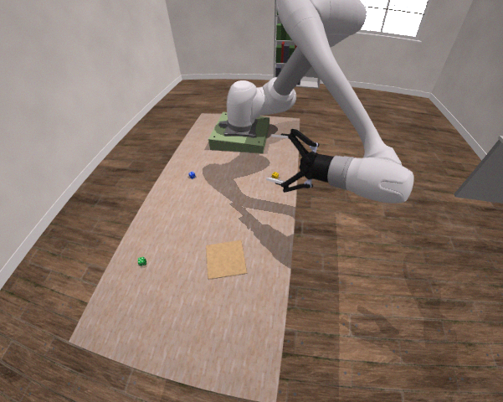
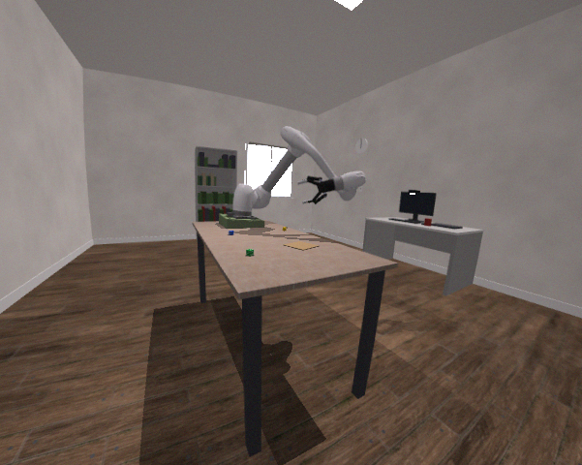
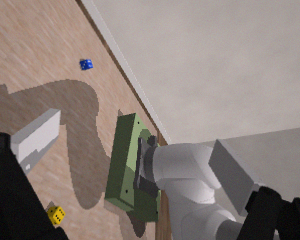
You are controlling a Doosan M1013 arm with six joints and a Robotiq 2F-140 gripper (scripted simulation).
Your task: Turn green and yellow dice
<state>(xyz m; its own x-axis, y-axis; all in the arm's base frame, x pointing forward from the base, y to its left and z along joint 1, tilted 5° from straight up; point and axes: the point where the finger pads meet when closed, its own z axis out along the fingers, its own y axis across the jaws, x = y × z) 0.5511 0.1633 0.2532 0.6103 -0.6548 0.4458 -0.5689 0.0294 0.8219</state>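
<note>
My gripper is now 490 mm to the left of the green die, 280 mm short of it and 280 mm above it. Also, from my hand: tan mat 290 mm below, 240 mm ahead, 160 mm to the right; blue die 400 mm to the right, 280 mm below, 200 mm behind; yellow die 280 mm below, 210 mm behind, 20 mm to the left.
</note>
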